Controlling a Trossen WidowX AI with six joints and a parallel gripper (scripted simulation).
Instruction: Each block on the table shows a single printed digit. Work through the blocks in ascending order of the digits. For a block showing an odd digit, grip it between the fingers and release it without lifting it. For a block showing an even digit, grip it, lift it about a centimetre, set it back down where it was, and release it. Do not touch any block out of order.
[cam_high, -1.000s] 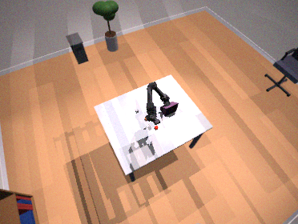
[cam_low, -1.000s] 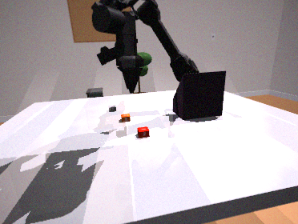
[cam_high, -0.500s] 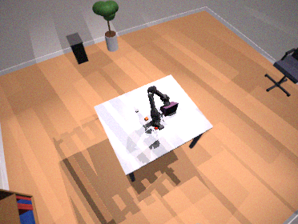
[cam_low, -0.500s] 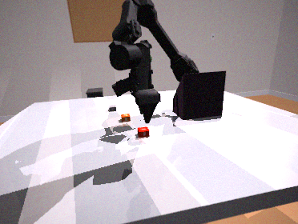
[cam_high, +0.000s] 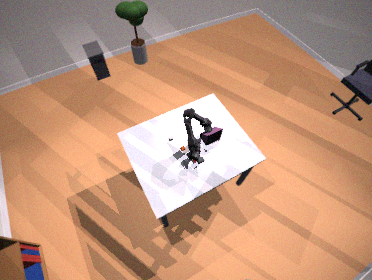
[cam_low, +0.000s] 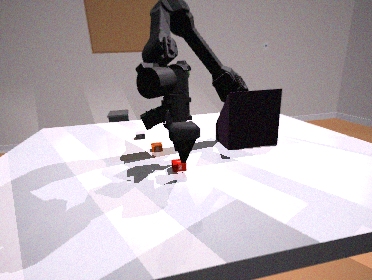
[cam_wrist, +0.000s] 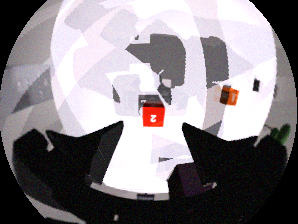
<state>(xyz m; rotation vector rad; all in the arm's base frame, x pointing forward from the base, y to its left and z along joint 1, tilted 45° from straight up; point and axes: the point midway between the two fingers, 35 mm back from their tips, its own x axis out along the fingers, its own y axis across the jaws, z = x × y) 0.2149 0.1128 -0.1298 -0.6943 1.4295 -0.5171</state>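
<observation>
Right now my gripper tip is 20 mm above the red block. From my gripper tip the other things lie so: grey block 120 mm ahead, 290 mm to the right, 20 mm below; then orange block 60 mm ahead, 150 mm to the right, 20 mm below.
</observation>
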